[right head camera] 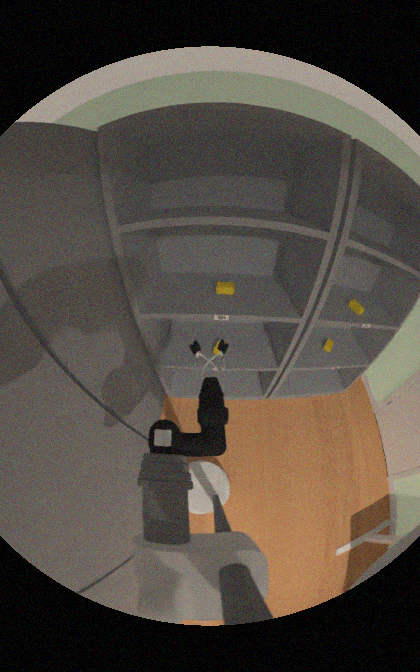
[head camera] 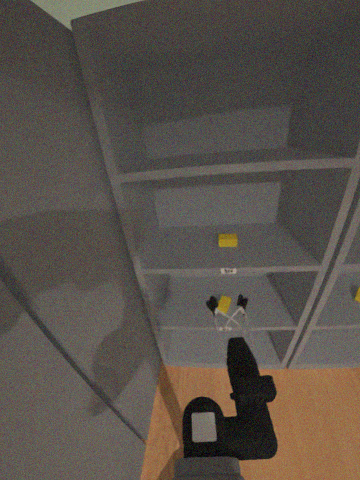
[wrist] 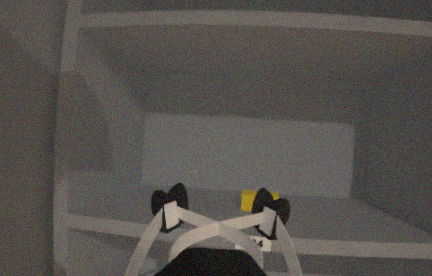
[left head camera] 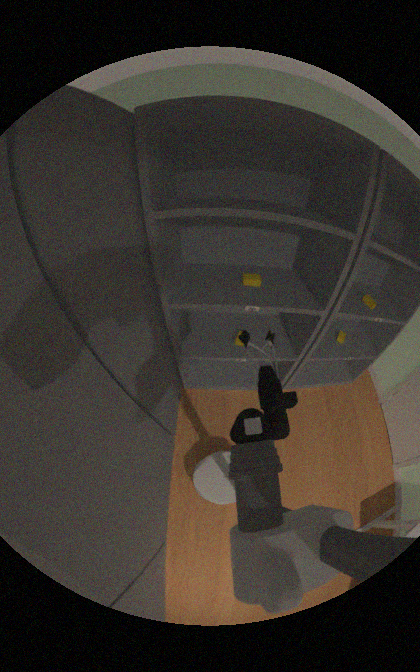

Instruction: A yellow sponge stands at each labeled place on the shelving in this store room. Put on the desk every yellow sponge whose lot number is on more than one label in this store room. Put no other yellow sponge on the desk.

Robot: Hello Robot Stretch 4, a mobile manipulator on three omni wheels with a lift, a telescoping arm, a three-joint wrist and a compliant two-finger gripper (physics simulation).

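Frame: origin at the robot's base, x ahead, y left, z up, level; metres.
Seen in the pictures: gripper, fingertip midpoint: (head camera: 225,296) (wrist: 220,201).
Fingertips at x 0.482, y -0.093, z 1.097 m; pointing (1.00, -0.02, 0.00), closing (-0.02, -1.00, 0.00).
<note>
Offsets run from my fingertips to a thing's top centre. "pt": to the spot under its first point.
My gripper (head camera: 227,303) (left head camera: 257,337) (right head camera: 209,347) (wrist: 220,201) is open and empty, in front of the shelving. A yellow sponge {dx +0.502, dy -0.117, dz -0.088 m} (head camera: 228,241) (left head camera: 252,280) (right head camera: 225,288) (wrist: 246,201) lies on the upper of the two sponge-bearing boards, partly behind the right finger in the wrist view. Its white label {pt dx +0.287, dy -0.076, dz -0.152 m} (head camera: 228,271) (right head camera: 221,317) (wrist: 261,244) seems to end in 4; the rest is unclear. A second sponge {dx +0.445, dy -0.097, dz -0.545 m} (head camera: 224,305) (left head camera: 239,339) (right head camera: 217,347) lies one board lower, partly covered by a finger. The right bay holds an upper sponge (left head camera: 369,301) (right head camera: 356,307) and a lower sponge {pt dx +0.386, dy -0.971, dz -0.546 m} (head camera: 358,295) (left head camera: 341,337) (right head camera: 328,345). I cannot make out the desk.
A tall grey panel (head camera: 55,200) (left head camera: 100,210) (right head camera: 55,200) stands close on the left. The shelving's divider {pt dx +0.246, dy -0.518, dz -0.226 m} (head camera: 320,280) (right head camera: 320,285) separates the bays. A white round object (left head camera: 212,480) (right head camera: 207,490) is low by the arm over the wooden floor (left head camera: 325,450) (right head camera: 300,475).
</note>
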